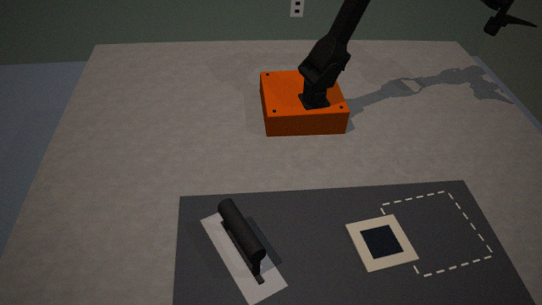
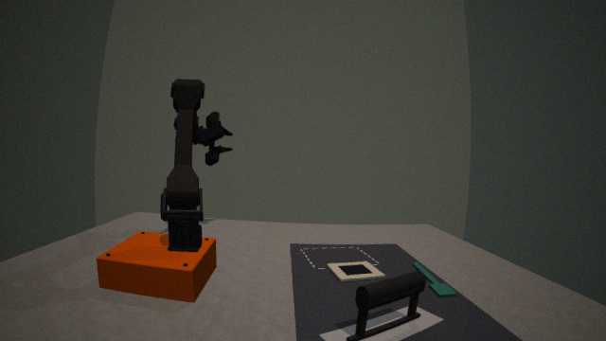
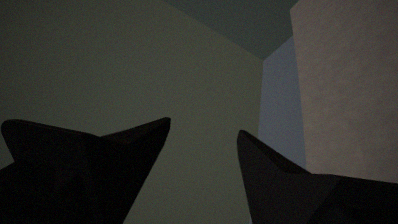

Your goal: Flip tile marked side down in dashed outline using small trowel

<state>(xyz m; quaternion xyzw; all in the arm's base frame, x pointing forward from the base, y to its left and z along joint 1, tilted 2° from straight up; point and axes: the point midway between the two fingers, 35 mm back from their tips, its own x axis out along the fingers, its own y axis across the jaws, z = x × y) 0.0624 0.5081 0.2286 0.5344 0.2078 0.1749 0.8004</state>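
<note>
Right now the trowel is 230 mm ahead of my gripper tip, 780 mm to the right of it and 270 mm below it. Also, from my gripper tip: tile: 290 mm ahead, 510 mm to the right, 300 mm below; then flat teal strip: 440 mm ahead, 620 mm to the right, 300 mm below; then dark mat: 310 mm ahead, 580 mm to the right, 330 mm below.
</note>
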